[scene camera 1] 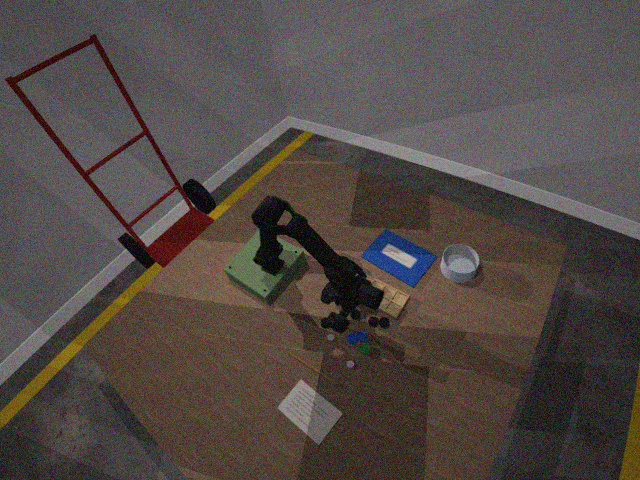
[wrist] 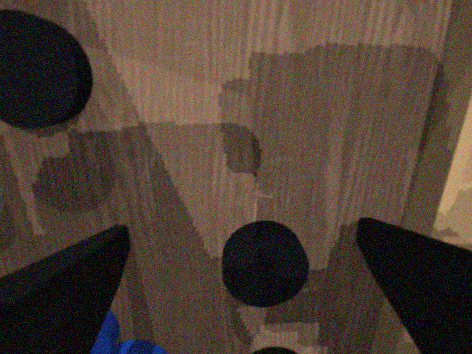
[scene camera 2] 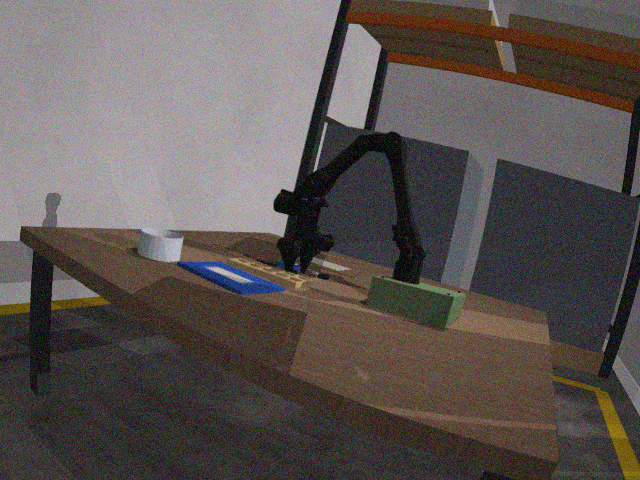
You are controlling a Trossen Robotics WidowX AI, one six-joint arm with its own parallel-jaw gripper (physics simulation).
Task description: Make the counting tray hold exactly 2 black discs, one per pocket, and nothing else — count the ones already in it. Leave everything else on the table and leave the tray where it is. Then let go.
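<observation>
The tan counting tray [scene camera 1: 397,299] [scene camera 2: 298,283] [wrist: 462,175] lies beside the gripper. Its visible pockets look bare; the arm hides the others. My gripper [scene camera 1: 344,316] [scene camera 2: 296,270] [wrist: 245,232] is open, low over the table, with nothing held. One black disc [scene camera 1: 355,314] [wrist: 265,263] lies on the table below the gap between the fingertips, nearer the right finger in the wrist view's lower part. Two more black discs lie close together, one [scene camera 1: 373,321] beside the other [scene camera 1: 384,322]. A larger-looking black round thing [wrist: 40,70] shows at the wrist view's upper left.
Blue discs [scene camera 1: 352,338] [wrist: 142,347], a green disc [scene camera 1: 364,348] and pale discs [scene camera 1: 330,337] lie near the gripper. A thin stick [scene camera 1: 306,363] and a paper [scene camera 1: 310,410] lie farther off. A blue board [scene camera 1: 373,252] [scene camera 2: 253,287] and white bowl [scene camera 1: 460,268] [scene camera 2: 160,246] stand beyond the tray.
</observation>
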